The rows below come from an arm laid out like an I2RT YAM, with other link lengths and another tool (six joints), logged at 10 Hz.
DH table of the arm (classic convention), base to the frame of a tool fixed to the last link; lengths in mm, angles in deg. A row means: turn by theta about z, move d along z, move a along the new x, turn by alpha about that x. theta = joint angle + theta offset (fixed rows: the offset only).
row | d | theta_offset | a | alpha
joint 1 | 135.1 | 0.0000 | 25.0 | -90.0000
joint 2 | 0.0 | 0.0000 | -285.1 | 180.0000
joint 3 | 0.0 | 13.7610 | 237.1 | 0.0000
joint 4 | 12.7 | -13.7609 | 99.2 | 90.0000
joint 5 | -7.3 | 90.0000 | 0.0 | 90.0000
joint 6 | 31.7 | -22.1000 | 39.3 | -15.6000
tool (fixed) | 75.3 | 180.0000 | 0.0 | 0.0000
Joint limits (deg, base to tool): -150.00..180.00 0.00..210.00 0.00..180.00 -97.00..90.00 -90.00..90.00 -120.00..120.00
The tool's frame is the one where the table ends.
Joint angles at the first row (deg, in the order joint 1, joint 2, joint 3, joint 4, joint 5, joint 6):
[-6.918 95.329 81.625 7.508 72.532 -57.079]
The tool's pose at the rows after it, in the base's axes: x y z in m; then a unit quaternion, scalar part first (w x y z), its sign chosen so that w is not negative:
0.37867 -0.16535 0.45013 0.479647 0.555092 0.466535 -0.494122
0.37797 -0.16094 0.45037 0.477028 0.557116 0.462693 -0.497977
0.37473 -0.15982 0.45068 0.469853 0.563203 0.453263 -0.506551
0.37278 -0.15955 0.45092 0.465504 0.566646 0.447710 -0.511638
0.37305 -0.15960 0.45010 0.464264 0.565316 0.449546 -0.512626
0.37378 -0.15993 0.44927 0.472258 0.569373 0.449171 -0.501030
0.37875 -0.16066 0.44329 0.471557 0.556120 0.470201 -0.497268
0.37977 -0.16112 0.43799 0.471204 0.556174 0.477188 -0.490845
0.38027 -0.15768 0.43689 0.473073 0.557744 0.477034 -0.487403
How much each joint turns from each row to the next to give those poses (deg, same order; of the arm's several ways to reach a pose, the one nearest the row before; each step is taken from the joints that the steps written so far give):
[0.262 0.001 0.001 0.043 0.962 -0.175]
[0.634 -0.002 -0.002 -0.021 1.355 -0.022]
[0.110 0.001 0.000 -0.044 1.924 0.000]
[-0.001 0.001 0.002 0.000 1.070 -0.044]
[0.000 -0.001 -0.001 -0.438 -0.065 0.131]
[0.001 -0.001 -0.001 -0.021 -0.896 1.443]
[-0.001 0.023 -0.022 -2.644 -2.274 0.961]
[0.000 -0.001 0.000 -2.230 -0.896 2.251]
[0.526 0.000 -0.001 -0.458 0.285 0.897]

